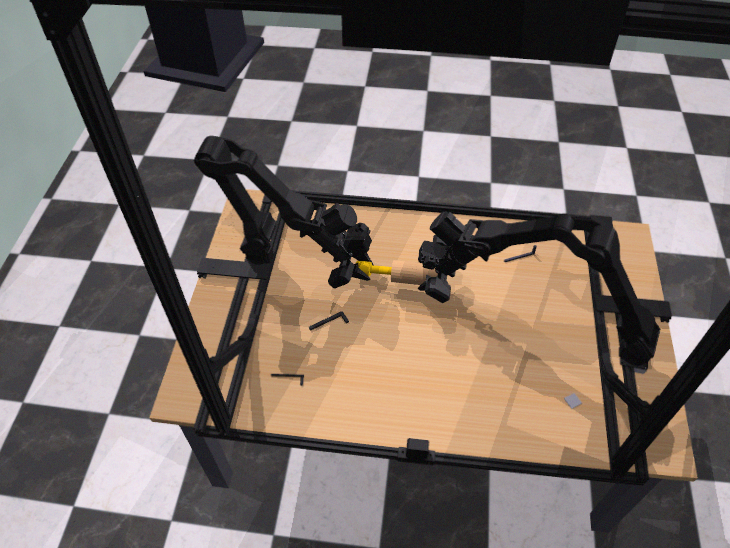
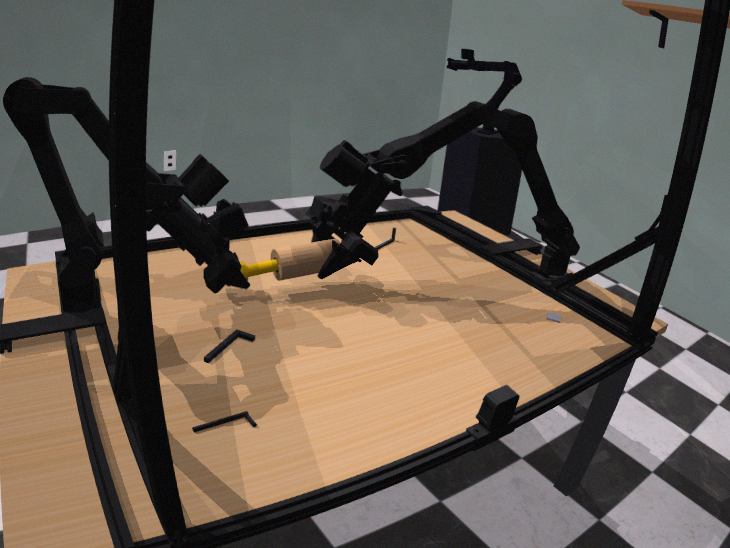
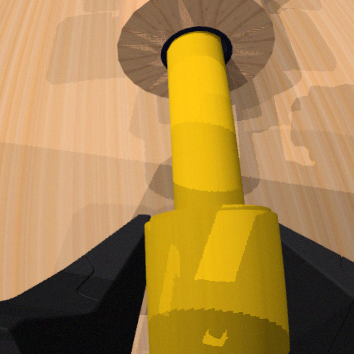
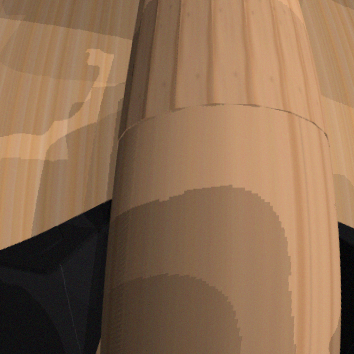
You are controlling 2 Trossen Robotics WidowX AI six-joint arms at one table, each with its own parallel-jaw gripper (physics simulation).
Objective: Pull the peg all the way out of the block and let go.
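Pixels of known places: left gripper, fingertip midpoint: (image 1: 371,273) (image 2: 245,281) (image 3: 202,227); right gripper, fingertip midpoint: (image 1: 420,280) (image 2: 312,271) (image 4: 207,211); left arm's base, origin of the base link: (image 1: 259,257) (image 2: 81,307); right arm's base, origin of the base link: (image 1: 633,356) (image 2: 552,272).
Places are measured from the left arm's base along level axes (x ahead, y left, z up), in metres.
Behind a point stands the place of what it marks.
Note:
The yellow peg (image 1: 380,270) {x 0.330, y 0.021, z 0.041 m} (image 2: 259,268) {x 0.327, y 0.020, z 0.038 m} (image 3: 204,120) {x 0.326, y 0.029, z 0.044 m} has a thick head and a thinner shaft. Its shaft end sits in the dark-rimmed hole of the round wooden block (image 1: 406,272) {x 0.398, y 0.018, z 0.062 m} (image 2: 301,260) {x 0.399, y 0.010, z 0.052 m} (image 3: 142,60) {x 0.357, y 0.050, z 0.036 m} (image 4: 225,165) {x 0.431, y 0.034, z 0.070 m}. My left gripper (image 1: 360,271) {x 0.304, y 0.026, z 0.012 m} (image 2: 240,274) {x 0.304, y 0.026, z 0.012 m} (image 3: 202,227) {x 0.304, y 0.026, z 0.012 m} is shut on the peg's thick head, with a finger on each side. My right gripper (image 1: 428,281) {x 0.432, y 0.040, z 0.016 m} (image 2: 333,259) is shut on the block, around its far end from the peg. Peg and block lie nearly in line, held above the table. How deep the shaft reaches inside the block is hidden.
Black L-shaped keys lie on the table (image 1: 377,407) {x 0.424, y -0.318, z -0.019 m}: one (image 1: 329,320) {x 0.242, y -0.127, z -0.013 m} (image 2: 228,345) {x 0.244, y -0.126, z -0.018 m} left of centre, one (image 1: 287,375) {x 0.199, y -0.303, z -0.015 m} (image 2: 225,421) {x 0.204, y -0.303, z -0.015 m} nearer the front, one (image 1: 520,255) {x 0.666, y 0.223, z -0.012 m} (image 2: 386,238) {x 0.676, y 0.230, z -0.011 m} behind the right gripper. A small grey square (image 1: 572,401) {x 0.850, y -0.175, z -0.016 m} (image 2: 553,317) {x 0.846, y -0.175, z -0.016 m} lies at front right. Black frame rails edge the table.

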